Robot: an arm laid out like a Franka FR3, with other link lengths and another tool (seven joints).
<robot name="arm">
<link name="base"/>
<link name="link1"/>
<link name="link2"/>
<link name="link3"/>
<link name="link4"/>
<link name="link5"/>
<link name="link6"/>
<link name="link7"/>
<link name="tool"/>
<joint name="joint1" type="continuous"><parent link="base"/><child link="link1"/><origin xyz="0 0 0.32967"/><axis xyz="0 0 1"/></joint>
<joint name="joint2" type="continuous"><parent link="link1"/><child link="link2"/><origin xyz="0 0 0"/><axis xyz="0 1 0"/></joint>
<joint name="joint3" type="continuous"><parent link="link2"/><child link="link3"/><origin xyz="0 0 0.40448"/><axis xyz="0 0 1"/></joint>
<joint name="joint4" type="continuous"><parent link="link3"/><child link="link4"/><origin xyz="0.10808 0 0"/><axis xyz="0 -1 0"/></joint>
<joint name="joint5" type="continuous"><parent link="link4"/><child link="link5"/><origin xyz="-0.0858 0 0.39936"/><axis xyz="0 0 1"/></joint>
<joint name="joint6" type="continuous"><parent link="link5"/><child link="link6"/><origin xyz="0 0 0"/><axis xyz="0 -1 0"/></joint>
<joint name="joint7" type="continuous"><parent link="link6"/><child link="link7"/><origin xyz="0.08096 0 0"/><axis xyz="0 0 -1"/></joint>
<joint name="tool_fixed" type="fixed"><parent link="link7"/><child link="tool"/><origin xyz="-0.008 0.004 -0.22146" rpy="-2.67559 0 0.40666"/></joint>
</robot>
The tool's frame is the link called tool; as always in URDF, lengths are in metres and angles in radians. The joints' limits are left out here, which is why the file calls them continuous.
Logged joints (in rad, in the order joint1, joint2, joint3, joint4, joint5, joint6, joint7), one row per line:
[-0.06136 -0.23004 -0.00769 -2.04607 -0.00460 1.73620 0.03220]
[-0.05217 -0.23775 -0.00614 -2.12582 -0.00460 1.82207 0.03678]
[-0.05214 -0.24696 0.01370 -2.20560 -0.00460 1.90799 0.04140]
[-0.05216 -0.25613 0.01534 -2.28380 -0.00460 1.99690 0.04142]
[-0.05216 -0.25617 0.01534 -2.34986 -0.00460 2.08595 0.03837]
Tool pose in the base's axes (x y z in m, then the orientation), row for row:
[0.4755 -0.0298 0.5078 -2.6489 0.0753 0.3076]
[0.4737 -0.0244 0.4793 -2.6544 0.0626 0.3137]
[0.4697 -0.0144 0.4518 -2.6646 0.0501 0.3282]
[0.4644 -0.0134 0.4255 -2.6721 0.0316 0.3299]
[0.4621 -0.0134 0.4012 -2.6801 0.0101 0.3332]
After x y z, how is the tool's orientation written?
As angles about the fixed x, y, z axes (roll, pitch, yaw), in radians.
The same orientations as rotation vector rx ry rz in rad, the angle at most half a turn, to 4 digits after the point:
[-2.6314 -0.3825 0.2014]
[-2.6345 -0.3957 0.1858]
[-2.6406 -0.4207 0.1723]
[-2.6451 -0.4300 0.1470]
[-2.6490 -0.4422 0.1180]

